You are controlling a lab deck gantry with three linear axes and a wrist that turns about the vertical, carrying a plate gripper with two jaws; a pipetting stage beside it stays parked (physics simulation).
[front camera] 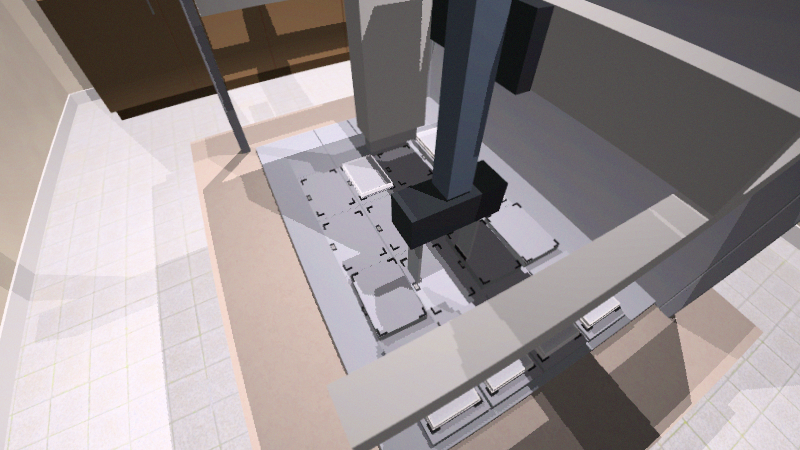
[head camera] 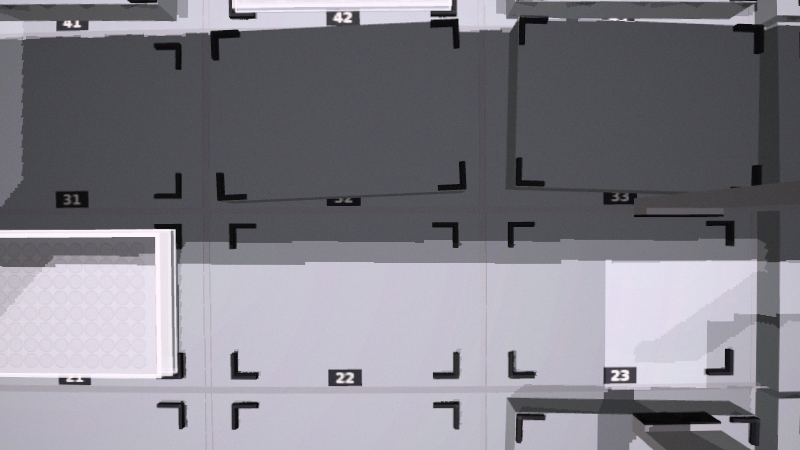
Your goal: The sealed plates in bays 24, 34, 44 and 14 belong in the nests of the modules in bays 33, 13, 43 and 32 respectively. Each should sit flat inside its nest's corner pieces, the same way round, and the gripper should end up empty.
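Where they show: gripper, fingertip midpoint: (front camera: 438, 264) (head camera: 670, 315); robot's base, link origin: (front camera: 302, 181).
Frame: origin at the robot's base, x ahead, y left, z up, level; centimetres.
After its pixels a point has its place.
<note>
My gripper (front camera: 440, 274) @(x 39.2, y 15.0, z 4.5 cm) (head camera: 678, 315) @(x 39.2, y 15.0, z 4.5 cm) is open and empty, its jaws above bay 23. The module in bay 33 (front camera: 485, 254) @(x 40.4, y 25.7, z 1.9 cm) (head camera: 634, 106) @(x 39.0, y 25.9, z 1.9 cm) and the module in bay 32 (head camera: 341, 111) @(x 23.0, y 25.7, z 1.9 cm) have bare nests in shadow; the gripper body hides bay 32 in the front view. The module in bay 13 (front camera: 387, 305) @(x 41.0, y 3.3, z 1.9 cm) (head camera: 565, 436) @(x 35.1, y 7.8, z 1.9 cm) and the module in bay 43 (front camera: 523, 230) @(x 39.4, y 36.8, z 1.9 cm) (head camera: 632, 10) @(x 39.5, y 31.7, z 0.9 cm) show no plate. Sealed plates in bay 14 (front camera: 454, 408) @(x 61.1, y 4.2, z 2.9 cm), bay 24 (front camera: 506, 376) @(x 61.2, y 13.9, z 2.9 cm) and bay 44 (front camera: 601, 313) @(x 61.3, y 35.8, z 2.9 cm) show below the beam. Bay 34 is dark; its plate cannot be made out.
Other plates sit in bay 21 (front camera: 367, 176) @(x 7.7, y 14.6, z 1.4 cm) (head camera: 78, 313) @(x 7.9, y 14.6, z 1.4 cm), bay 41 (front camera: 427, 141) @(x 4.6, y 33.7, z 3.3 cm) and bay 42 (head camera: 342, 4) @(x 22.9, y 32.2, z 0.6 cm). A pale beam (front camera: 447, 352) @(x 62.0, y -2.7, z 40.0 cm) crosses the front view and hides part of the deck. A grey column (front camera: 388, 72) @(x 28.9, y 10.7, z 37.5 cm) stands over the far side of the deck.
</note>
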